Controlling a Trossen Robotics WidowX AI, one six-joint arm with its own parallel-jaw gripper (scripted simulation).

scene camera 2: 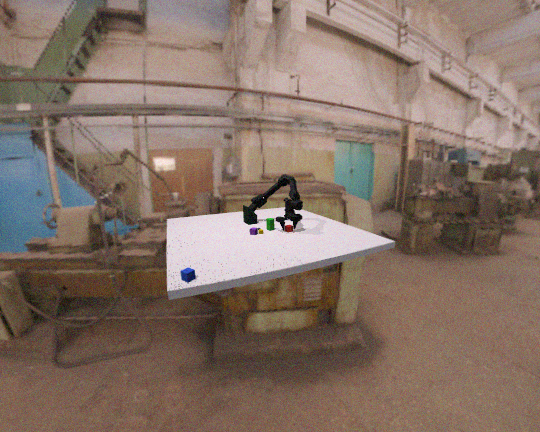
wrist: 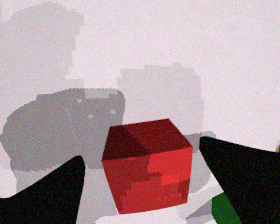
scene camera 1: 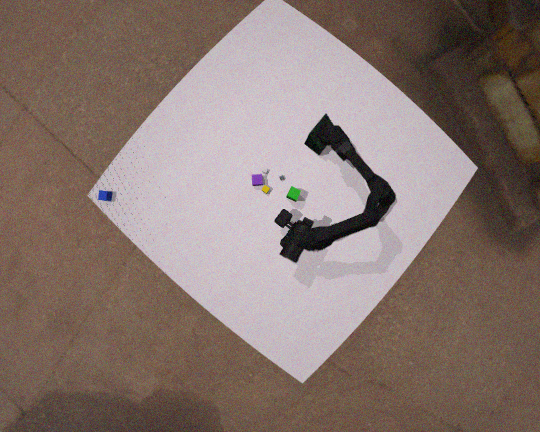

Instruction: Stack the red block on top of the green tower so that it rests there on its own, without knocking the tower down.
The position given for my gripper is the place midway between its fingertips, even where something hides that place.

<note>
My gripper (wrist: pixel 142 153) is open and holds nothing. Further things: a red block (wrist: pixel 148 165).
</note>
